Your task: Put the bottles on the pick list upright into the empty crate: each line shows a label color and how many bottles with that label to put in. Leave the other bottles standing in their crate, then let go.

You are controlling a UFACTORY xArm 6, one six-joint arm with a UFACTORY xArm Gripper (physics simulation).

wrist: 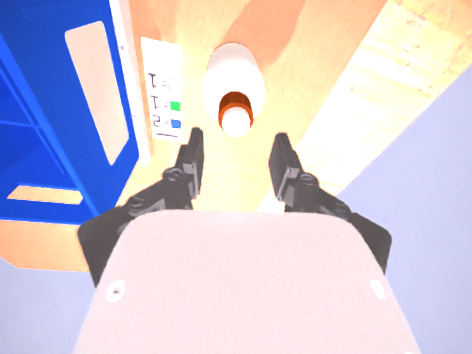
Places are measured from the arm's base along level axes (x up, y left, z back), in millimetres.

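Pixels of known places: gripper, fingertip midpoint: [238, 145].
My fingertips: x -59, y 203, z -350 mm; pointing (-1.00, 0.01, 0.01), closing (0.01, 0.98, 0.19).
Note:
Ahead of a thing's pixels: the offset from my fingertips to its top centre. "spot": to the spot under its first point.
A bottle @(dy +1, dx -39, dz -5 mm) [234, 75] with a white label, an orange-brown neck and a white cap stands upright on the wooden table, just beyond the fingertips. My gripper [238, 145] is partly open and empty, its fingers apart on either side of the near edge of the cap. The pick list @(dy -95, dx -192, dz -74 mm) [162, 90] lies left of the bottle and appears upside down; it reads 2 blue, 1 green and 1 white, the white line being faint. A blue crate @(spot: dy -146, dx -40, dz -11 mm) [55, 90] shows in part at the left, with openings in its walls. The other bottles do not show in this view.
A thin pale strip @(spot: dy -133, dx -165, dz -37 mm) [131, 75] runs between the crate and the pick list. A lighter wooden band [380, 95] crosses the right side, and the table's edge runs along it. A long shadow falls behind the bottle.

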